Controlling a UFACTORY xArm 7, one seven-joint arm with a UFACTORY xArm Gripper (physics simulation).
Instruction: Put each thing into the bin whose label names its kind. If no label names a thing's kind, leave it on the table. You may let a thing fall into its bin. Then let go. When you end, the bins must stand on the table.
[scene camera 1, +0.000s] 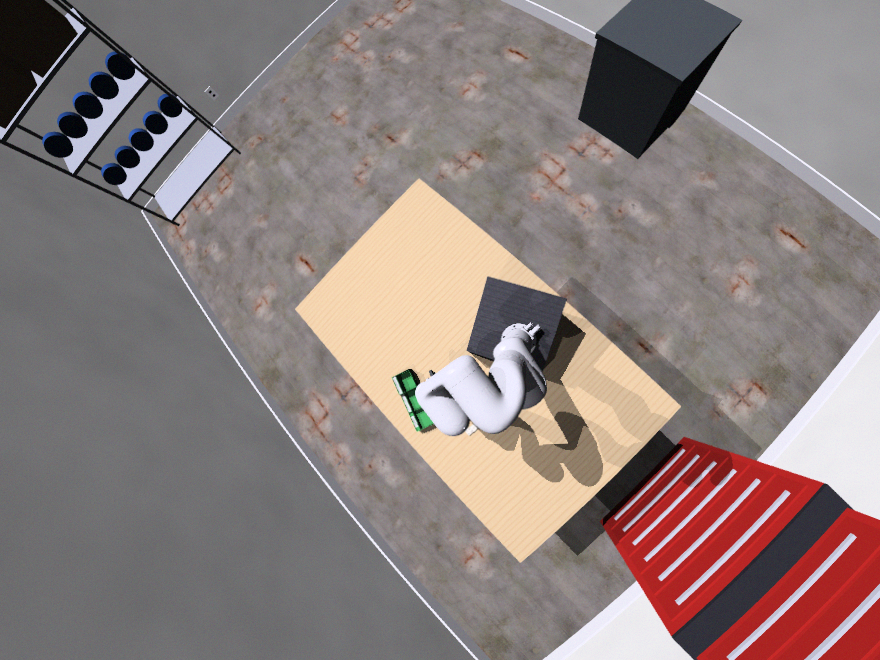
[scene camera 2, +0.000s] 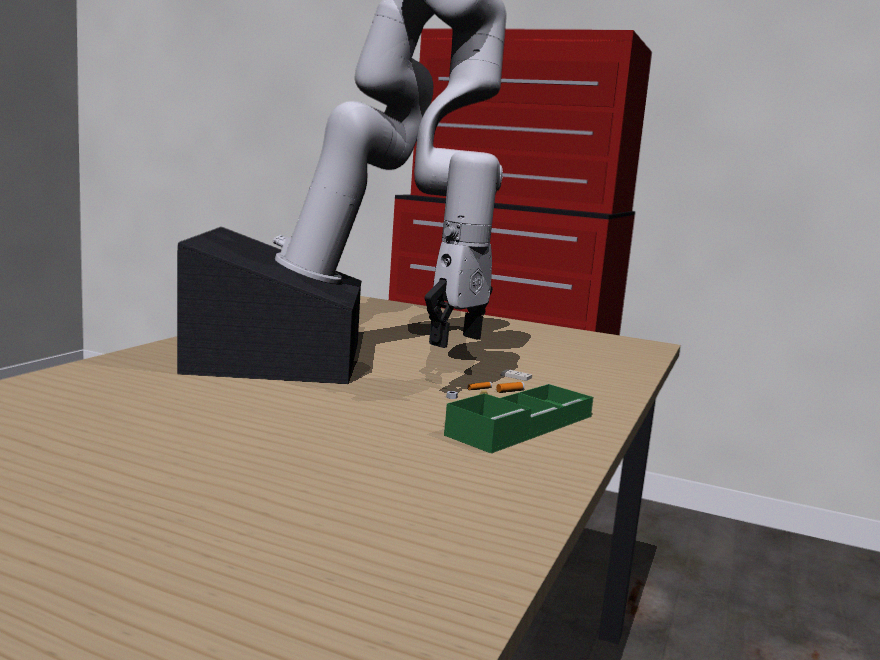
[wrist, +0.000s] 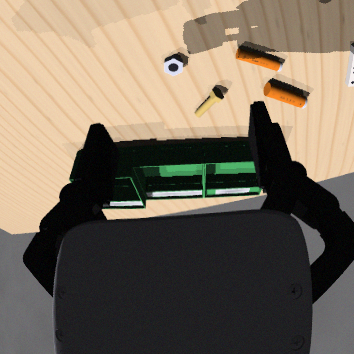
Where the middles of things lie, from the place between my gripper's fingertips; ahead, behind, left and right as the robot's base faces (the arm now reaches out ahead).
I see my gripper 15 cm short of the green three-part bin tray (scene camera 2: 486, 422), 7 cm to the left of it and 7 cm above it.
